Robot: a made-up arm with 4 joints.
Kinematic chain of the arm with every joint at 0, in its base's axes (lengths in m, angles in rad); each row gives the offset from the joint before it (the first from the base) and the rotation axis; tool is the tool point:
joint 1: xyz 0 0 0.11 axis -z
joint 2: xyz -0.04 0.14 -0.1 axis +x
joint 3: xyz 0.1 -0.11 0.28 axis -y
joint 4: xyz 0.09 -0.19 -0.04 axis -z
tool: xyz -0.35 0.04 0
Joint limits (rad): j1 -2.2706..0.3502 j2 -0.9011..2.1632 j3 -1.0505..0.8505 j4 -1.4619..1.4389
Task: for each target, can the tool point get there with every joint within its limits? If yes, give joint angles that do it. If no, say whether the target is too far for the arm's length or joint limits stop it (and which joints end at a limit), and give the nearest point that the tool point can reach.
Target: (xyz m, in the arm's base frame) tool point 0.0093 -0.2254 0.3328
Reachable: yes | joints -1.1714 -0.2474 -0.0574 -0.1368
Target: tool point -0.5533 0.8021 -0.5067
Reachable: no: too far | nearest point -0.1913 0.2773 -0.4958 | short by 0.638 m
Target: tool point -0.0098 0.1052 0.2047
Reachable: yes | joints 0.0868 0.1444 0.4471 0.8649
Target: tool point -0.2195 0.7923 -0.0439
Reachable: no: joint limits stop it (at a limit: joint 2, joint 3, joint 4) | nearest point -0.1188 0.4287 0.1655 | short by 0.431 m
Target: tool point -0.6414 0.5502 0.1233
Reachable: no: joint limits stop it (at a limit: joint 2, joint 3, joint 4) | nearest point -0.3377 0.2897 0.1655 | short by 0.402 m
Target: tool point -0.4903 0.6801 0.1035
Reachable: no: joint limits stop it (at a limit: joint 2, joint 3, joint 4) | nearest point -0.2602 0.3609 0.1655 | short by 0.398 m
